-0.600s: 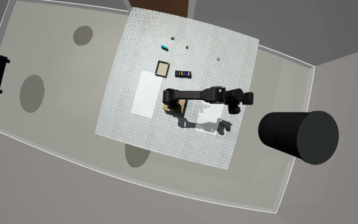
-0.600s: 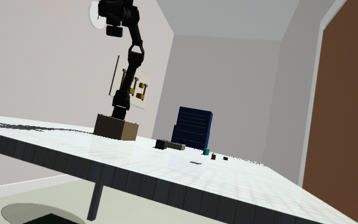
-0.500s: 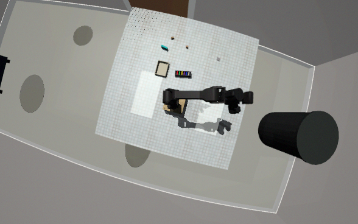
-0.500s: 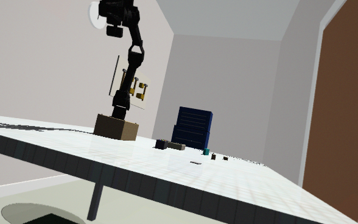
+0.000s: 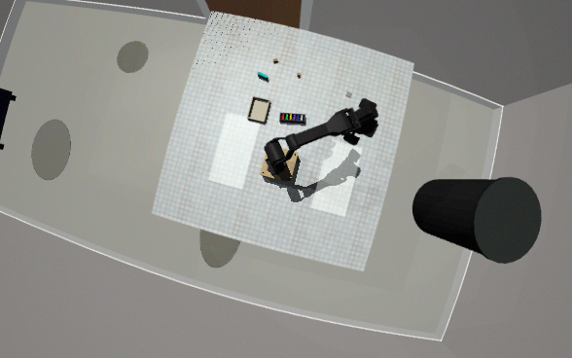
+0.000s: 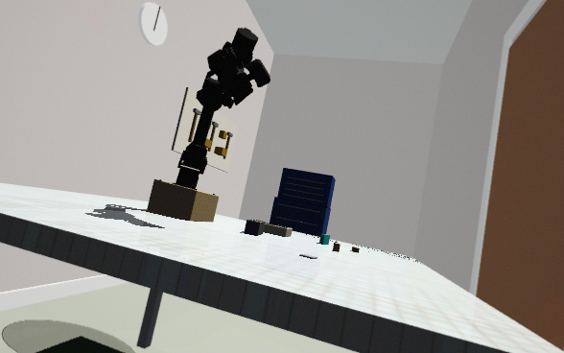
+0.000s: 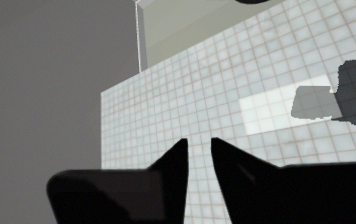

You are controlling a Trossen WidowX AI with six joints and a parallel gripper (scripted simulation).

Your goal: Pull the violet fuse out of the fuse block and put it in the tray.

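Right now my gripper tip is 32 cm to the right of the violet fuse, 28 cm above it and 2 cm past it. The rest, counted from my gripper tip: yellow fuse 33 cm to the left, 28 cm below, 3 cm behind; then blue fuse 30 cm to the left, 28 cm below, 2 cm behind; then grey piece 30 cm below, 23 cm ahead, 7 cm to the left.
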